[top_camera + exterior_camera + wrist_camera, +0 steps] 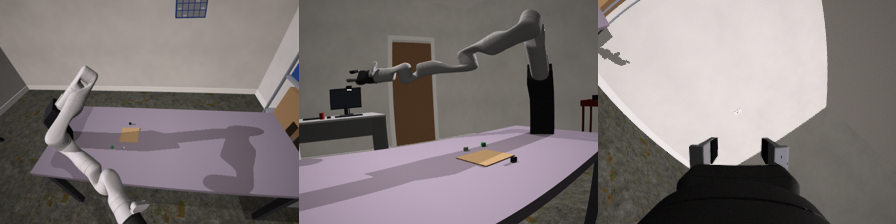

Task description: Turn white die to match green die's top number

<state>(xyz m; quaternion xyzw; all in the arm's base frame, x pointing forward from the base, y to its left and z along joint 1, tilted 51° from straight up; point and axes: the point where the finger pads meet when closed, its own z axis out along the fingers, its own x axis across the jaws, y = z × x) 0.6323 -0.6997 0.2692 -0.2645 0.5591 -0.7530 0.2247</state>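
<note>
Right now the white die is 470 mm behind my hand, 460 mm to the left of it and 340 mm below it. The rest, counted from my hand: tan mat (500 mm behind, 580 mm to the left, 350 mm below); green die (560 mm behind, 430 mm to the left, 340 mm below); black die (550 mm behind, 680 mm to the left, 340 mm below).
</note>
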